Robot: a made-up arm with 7 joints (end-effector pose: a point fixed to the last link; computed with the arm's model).
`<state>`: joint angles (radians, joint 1 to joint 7).
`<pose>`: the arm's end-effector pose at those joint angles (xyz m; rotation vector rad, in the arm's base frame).
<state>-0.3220 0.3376 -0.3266 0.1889 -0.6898 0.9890 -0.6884</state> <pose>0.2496 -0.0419 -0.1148 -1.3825 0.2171 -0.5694</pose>
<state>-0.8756 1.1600 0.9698 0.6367 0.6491 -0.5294 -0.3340</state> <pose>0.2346 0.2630 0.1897 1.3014 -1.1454 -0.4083</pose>
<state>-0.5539 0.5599 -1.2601 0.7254 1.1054 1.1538 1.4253</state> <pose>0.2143 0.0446 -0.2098 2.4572 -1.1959 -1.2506</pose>
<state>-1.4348 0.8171 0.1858 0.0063 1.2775 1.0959 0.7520</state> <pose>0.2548 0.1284 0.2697 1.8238 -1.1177 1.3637</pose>
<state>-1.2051 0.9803 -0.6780 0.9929 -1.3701 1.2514 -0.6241</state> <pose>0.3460 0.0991 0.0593 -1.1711 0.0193 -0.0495</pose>
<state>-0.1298 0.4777 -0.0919 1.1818 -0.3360 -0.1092 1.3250</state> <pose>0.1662 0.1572 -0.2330 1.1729 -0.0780 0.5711</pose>
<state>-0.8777 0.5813 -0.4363 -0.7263 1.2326 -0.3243 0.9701</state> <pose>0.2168 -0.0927 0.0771 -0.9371 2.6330 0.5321</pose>
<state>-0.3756 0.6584 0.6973 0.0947 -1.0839 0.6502 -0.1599</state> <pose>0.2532 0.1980 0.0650 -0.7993 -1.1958 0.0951</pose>
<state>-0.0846 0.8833 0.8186 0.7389 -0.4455 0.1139 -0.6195</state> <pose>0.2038 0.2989 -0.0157 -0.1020 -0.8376 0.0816</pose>
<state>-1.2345 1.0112 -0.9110 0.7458 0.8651 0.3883 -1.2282</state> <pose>0.3393 0.1389 -0.0019 0.7102 0.8601 -0.9980</pose>
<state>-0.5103 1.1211 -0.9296 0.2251 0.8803 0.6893 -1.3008</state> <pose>0.2214 0.1504 -0.1492 0.4631 1.2679 -1.1381</pose>
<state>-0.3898 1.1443 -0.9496 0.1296 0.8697 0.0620 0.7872</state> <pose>0.2071 0.1053 -0.1686 1.2240 -0.9100 -1.7451</pose>
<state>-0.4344 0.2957 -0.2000 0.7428 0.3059 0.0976 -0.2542</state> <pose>0.2690 -0.0054 -0.1926 -0.1042 -0.2002 -0.8531</pose>
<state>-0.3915 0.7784 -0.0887 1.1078 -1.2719 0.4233 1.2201</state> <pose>0.2444 0.2349 -0.1266 0.5645 0.1692 1.2549</pose>
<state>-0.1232 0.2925 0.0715 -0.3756 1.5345 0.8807 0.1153</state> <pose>0.2623 0.0962 -0.0965 1.5517 -0.3608 -0.1641</pose>
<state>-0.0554 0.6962 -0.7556 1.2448 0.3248 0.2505 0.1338</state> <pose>0.0413 0.1736 -0.2635 0.5695 0.9253 -0.9200</pose>
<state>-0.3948 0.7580 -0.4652 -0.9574 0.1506 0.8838 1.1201</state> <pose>0.2010 -0.0294 0.0195 0.7517 -1.5276 -0.1801</pose>
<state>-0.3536 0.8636 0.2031 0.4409 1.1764 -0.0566 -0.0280</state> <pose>0.2851 0.2131 -0.0880 1.3371 -0.0976 -1.0374</pose>
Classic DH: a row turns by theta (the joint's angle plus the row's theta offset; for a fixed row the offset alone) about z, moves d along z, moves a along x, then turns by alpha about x. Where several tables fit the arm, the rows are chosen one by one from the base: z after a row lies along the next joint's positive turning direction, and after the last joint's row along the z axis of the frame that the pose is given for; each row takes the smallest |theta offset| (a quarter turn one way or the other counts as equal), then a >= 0, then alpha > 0; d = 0 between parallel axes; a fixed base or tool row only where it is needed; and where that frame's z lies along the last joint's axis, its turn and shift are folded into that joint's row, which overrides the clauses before.
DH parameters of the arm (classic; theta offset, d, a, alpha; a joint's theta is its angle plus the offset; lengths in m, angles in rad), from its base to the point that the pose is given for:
base (fixed): -0.071 0.0651 0.0214 -1.3004
joint 1: -1.3111 0.0163 0.0151 -1.5708
joint 2: 1.2915 0.0317 0 1.5708
joint 3: 1.5708 -0.1816 0.0394 -1.5708
joint 4: 1.5708 0.02 0.0091 1.5708
joint 5: 0 0.1309 -0.0219 -1.5708
joint 6: -1.5708 -0.04 0.0363 1.5708
joint 7: 1.1281 0.0251 0.0003 -1.1683
tool (fixed): -1.486 -0.0261 0 0

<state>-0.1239 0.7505 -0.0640 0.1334 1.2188 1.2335 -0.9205</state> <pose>0.2209 0.1879 -0.1468 0.6642 0.6547 -0.2184</pose>
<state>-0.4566 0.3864 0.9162 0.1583 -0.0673 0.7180 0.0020</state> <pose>0.2596 0.2096 -0.0251 -0.0446 -0.7722 0.5547</pose>
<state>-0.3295 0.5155 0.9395 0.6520 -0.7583 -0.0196 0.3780</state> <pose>0.2035 0.2846 -0.0425 0.0088 -1.1733 1.2300</pose>
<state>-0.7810 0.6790 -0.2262 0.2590 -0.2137 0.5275 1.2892</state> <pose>0.3422 0.0493 0.0219 0.9595 -1.0500 0.3922</pose>
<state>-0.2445 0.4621 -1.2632 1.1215 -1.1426 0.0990 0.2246</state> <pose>0.1268 0.0183 -0.2829 -0.1157 0.4103 -0.1667</pose>
